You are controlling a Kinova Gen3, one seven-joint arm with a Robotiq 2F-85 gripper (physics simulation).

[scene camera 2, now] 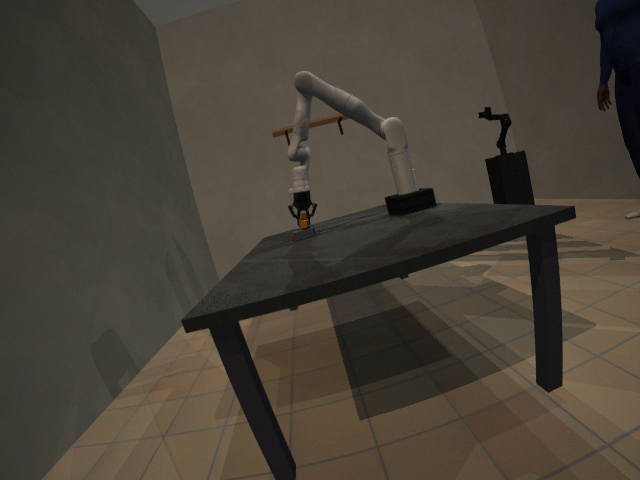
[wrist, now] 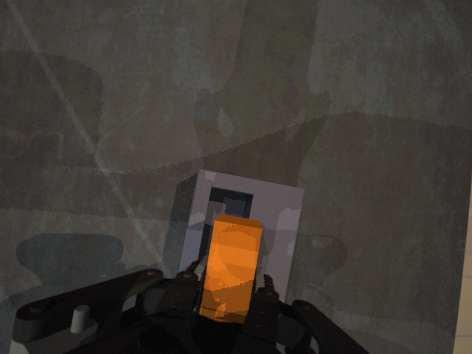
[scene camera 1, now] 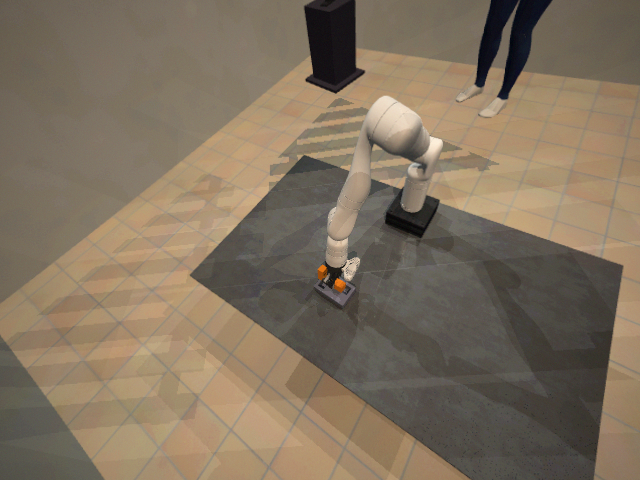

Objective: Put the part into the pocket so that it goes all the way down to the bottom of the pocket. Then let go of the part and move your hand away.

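Frame: origin at the arm's base, x ahead, y left, z up, level; centimetres.
Seen in the pictures: gripper, fingertip midpoint: (scene camera 2: 304, 226) (wrist: 231, 273) (scene camera 1: 334, 284); arm's base at its link origin: (scene camera 2: 408, 192) (scene camera 1: 411, 204).
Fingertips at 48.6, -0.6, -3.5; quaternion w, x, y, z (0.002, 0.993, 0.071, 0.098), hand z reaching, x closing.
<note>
Offsets run from my fingertips to a thing's top centre, as dx, dy, dz. "*": to the spot under its first point. Level surfaces: height alone.
The orange part (scene camera 1: 339, 285) (scene camera 2: 303, 222) (wrist: 232, 270) is between the fingers of my gripper (scene camera 1: 331, 280) (scene camera 2: 303, 217) (wrist: 231, 273), which is shut on it. The grey block {+0.4, +0.5, -0.8} (scene camera 1: 341, 302) (scene camera 2: 303, 234) (wrist: 280, 212) with the pocket lies under the part on the table. In the wrist view, the far end and left side of the dark pocket {* -0.6, +4.8, -3.9} (wrist: 237, 204) show past the part, and the part covers its right side. In the scene camera 2 view, the part shows above the block's top. Its underside and any contact with the block are hidden.
The dark table top {dz -4.5} (scene camera 1: 439, 310) (scene camera 2: 361, 242) (wrist: 125, 100) extends around the block. The arm's black base (scene camera 1: 412, 214) (scene camera 2: 410, 201) stands on the table. A dark pedestal (scene camera 1: 331, 46) (scene camera 2: 509, 178) and a person (scene camera 1: 516, 46) (scene camera 2: 625, 82) stand beyond the table.
</note>
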